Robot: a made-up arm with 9 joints. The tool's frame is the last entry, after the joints.
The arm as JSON. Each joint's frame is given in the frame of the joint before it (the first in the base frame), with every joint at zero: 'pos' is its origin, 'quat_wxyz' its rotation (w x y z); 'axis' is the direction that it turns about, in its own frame. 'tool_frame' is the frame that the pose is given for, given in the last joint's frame.
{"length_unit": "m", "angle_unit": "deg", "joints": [
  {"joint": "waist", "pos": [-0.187, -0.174, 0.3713], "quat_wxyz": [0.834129, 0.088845, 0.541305, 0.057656], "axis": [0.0, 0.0, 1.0]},
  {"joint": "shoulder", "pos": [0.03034, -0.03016, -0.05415], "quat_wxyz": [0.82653, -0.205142, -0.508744, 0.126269], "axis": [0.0, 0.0, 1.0]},
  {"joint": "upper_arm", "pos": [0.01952, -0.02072, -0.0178], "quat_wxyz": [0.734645, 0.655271, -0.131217, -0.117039], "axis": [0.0, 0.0, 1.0]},
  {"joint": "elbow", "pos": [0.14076, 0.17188, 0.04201], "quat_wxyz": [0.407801, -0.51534, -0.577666, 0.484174], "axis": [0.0, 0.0, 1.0]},
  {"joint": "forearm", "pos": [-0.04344, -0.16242, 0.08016], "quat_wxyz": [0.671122, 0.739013, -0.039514, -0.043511], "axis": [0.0, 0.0, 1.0]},
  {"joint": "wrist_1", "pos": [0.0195, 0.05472, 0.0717], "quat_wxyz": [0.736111, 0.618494, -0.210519, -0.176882], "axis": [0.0, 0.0, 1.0]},
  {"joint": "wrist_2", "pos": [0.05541, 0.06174, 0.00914], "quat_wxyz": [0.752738, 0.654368, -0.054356, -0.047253], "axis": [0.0, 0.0, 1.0]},
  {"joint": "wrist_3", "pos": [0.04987, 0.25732, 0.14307], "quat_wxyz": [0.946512, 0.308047, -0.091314, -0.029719], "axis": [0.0, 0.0, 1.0]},
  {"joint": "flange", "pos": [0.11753, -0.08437, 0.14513], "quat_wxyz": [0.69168, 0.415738, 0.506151, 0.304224], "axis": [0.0, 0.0, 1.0]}
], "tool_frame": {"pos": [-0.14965, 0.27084, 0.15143], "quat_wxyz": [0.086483, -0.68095, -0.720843, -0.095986]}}
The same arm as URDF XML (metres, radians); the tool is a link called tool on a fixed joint. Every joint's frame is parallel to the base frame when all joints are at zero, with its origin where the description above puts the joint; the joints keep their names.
<robot name="arm">
<joint name="tool_joint" type="fixed"><parent link="link9"/><child link="tool"/><origin xyz="-0.1316 0.3087 0.0779" rpy="3.1416 0 1.5708"/></joint>
<joint name="flange" type="continuous"><parent link="link8"/><child link="link9"/><origin xyz="-0.0922 0.1309 0.1279" rpy="0 0 0"/><axis xyz="0.0206 0.255404 0.966615"/></joint>
<joint name="wrist_3" type="continuous"><parent link="link7"/><child link="link8"/><origin xyz="0.2826 0.0669 -0.0695" rpy="0 0 0"/><axis xyz="-0.395706 0.914313 -0.086301"/></joint>
<joint name="wrist_2" type="continuous"><parent link="link6"/><child link="link7"/><origin xyz="0.0175 -0.0672 0.0463" rpy="0 0 0"/><axis xyz="0.241995 0.958282 -0.152097"/></joint>
<joint name="wrist_1" type="continuous"><parent link="link5"/><child link="link6"/><origin xyz="-0.0574 -0.0717 0.0089" rpy="0 0 0"/><axis xyz="0.920358 -0.146293 -0.362683"/></joint>
<joint name="forearm" type="continuous"><parent link="link4"/><child link="link5"/><origin xyz="-0.089 -0.158 -0.0425" rpy="0 0 0"/><axis xyz="0 -1 0"/></joint>
<joint name="elbow" type="continuous"><parent link="link3"/><child link="link4"/><origin xyz="0.1353 -0.0113 0.1808" rpy="0 0 0"/><axis xyz="-0.975628 0.095403 -0.197606"/></joint>
<joint name="upper_arm" type="continuous"><parent link="link2"/><child link="link3"/><origin xyz="0.0265 -0.0104 -0.0178" rpy="0 0 0"/><axis xyz="0.085003 -0.99064 0.106804"/></joint>
<joint name="shoulder" type="continuous"><parent link="link1"/><child link="link2"/><origin xyz="-0.0371 -0.019 -0.055" rpy="0 0 0"/><axis xyz="0 0 1"/></joint>
<joint name="waist" type="continuous"><parent link="base_link"/><child link="link1"/><origin xyz="-0.187 -0.174 0.3713" rpy="0 0 0"/><axis xyz="0.913281 -0.085798 0.398192"/></joint>
<link name="base_link"/>
<link name="link1"/>
<link name="link2"/>
<link name="link3"/>
<link name="link4"/>
<link name="link5"/>
<link name="link6"/>
<link name="link7"/>
<link name="link8"/>
<link name="link9"/>
<link name="tool"/>
</robot>

